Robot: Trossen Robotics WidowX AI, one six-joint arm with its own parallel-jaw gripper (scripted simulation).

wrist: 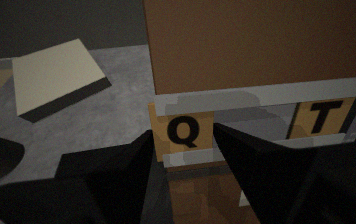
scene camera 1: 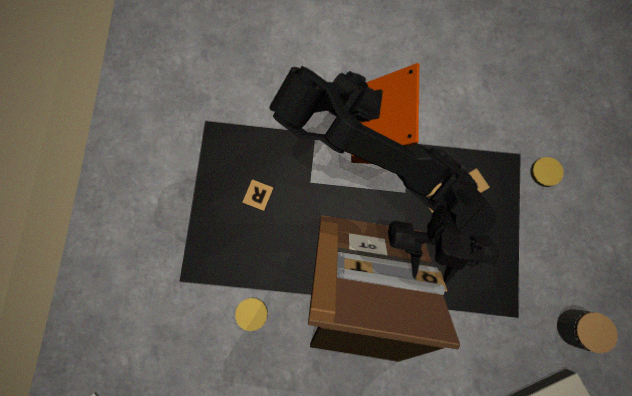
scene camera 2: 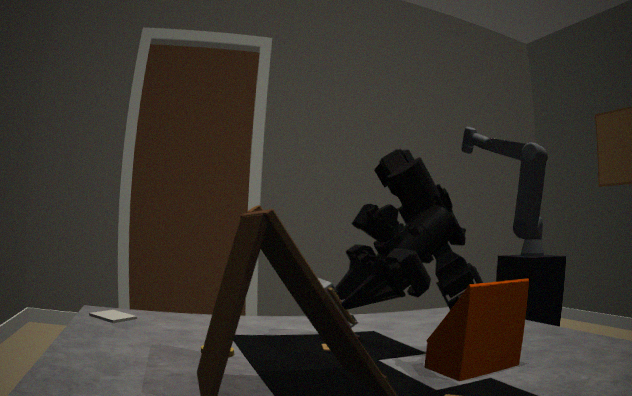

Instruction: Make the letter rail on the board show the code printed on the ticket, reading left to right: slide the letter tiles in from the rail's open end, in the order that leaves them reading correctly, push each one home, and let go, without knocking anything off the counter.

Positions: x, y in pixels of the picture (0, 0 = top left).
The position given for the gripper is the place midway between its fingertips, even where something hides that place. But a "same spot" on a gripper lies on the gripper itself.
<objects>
gripper: wrist 183, 130; scene camera 1; scene camera 2
same spot on gripper: (scene camera 1: 415, 252) = (scene camera 2: 352, 254)
</objects>
